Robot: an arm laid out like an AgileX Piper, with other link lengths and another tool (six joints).
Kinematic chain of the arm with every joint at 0, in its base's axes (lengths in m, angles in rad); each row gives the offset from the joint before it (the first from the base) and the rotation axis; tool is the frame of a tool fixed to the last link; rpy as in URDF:
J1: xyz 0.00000 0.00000 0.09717 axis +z
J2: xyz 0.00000 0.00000 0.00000 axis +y
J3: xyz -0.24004 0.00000 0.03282 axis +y
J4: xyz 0.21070 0.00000 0.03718 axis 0.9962 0 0.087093
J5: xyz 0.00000 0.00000 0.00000 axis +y
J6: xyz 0.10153 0.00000 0.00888 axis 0.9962 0 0.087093
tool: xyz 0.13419 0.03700 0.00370 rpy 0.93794 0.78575 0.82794
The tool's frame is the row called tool.
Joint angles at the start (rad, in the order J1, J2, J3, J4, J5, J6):
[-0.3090, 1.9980, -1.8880, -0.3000, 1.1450, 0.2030]
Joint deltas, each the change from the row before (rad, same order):
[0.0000, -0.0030, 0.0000, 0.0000, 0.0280, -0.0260]
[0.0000, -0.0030, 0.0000, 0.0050, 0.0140, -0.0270]
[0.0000, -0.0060, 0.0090, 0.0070, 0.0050, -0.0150]
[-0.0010, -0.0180, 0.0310, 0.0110, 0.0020, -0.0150]
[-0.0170, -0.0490, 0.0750, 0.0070, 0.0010, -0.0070]
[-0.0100, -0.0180, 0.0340, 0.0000, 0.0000, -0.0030]
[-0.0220, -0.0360, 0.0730, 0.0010, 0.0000, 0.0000]
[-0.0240, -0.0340, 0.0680, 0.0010, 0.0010, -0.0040]
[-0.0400, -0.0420, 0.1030, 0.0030, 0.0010, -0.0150]
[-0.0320, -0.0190, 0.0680, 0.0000, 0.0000, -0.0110]
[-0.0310, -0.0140, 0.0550, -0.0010, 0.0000, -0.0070]
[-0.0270, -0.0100, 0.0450, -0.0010, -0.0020, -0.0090]
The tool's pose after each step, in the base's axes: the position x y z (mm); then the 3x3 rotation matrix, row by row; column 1 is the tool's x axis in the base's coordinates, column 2 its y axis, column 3 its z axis. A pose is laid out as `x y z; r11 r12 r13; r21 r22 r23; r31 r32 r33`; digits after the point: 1 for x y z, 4 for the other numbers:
399.1 -157.1 95.7; -0.2962 0.8523 0.4312; 0.5444 0.5216 -0.6569; -0.7848 0.0401 -0.6185
395.4 -155.3 95.4; -0.3213 0.8423 0.4327; 0.5388 0.5384 -0.6479; -0.7787 0.0250 -0.6269
392.5 -153.0 94.5; -0.3360 0.8361 0.4336; 0.5389 0.5482 -0.6395; -0.7724 0.0187 -0.6348
385.9 -148.9 92.3; -0.3547 0.8299 0.4306; 0.5435 0.5578 -0.6273; -0.7608 0.0115 -0.6489
368.2 -148.7 90.4; -0.3680 0.8362 0.4066; 0.5577 0.5484 -0.6231; -0.7440 -0.0025 -0.6682
359.5 -149.9 87.8; -0.3759 0.8400 0.3912; 0.5638 0.5424 -0.6229; -0.7354 -0.0136 -0.6774
340.9 -151.8 81.4; -0.3882 0.8510 0.3538; 0.5820 0.5240 -0.6218; -0.7145 -0.0355 -0.6987
322.3 -153.8 75.5; -0.3996 0.8601 0.3172; 0.5993 0.5070 -0.6195; -0.6936 -0.0574 -0.7180
292.6 -155.5 63.5; -0.4240 0.8686 0.2565; 0.6275 0.4860 -0.6083; -0.6530 -0.0970 -0.7511
271.5 -157.1 53.2; -0.4405 0.8735 0.2073; 0.6498 0.4696 -0.5977; -0.6194 -0.1285 -0.7745
253.2 -158.7 45.0; -0.4482 0.8790 0.1627; 0.6713 0.4511 -0.5881; -0.5904 -0.1544 -0.7922
238.1 -159.8 38.2; -0.4546 0.8816 0.1272; 0.6882 0.4383 -0.5781; -0.5654 -0.1753 -0.8060

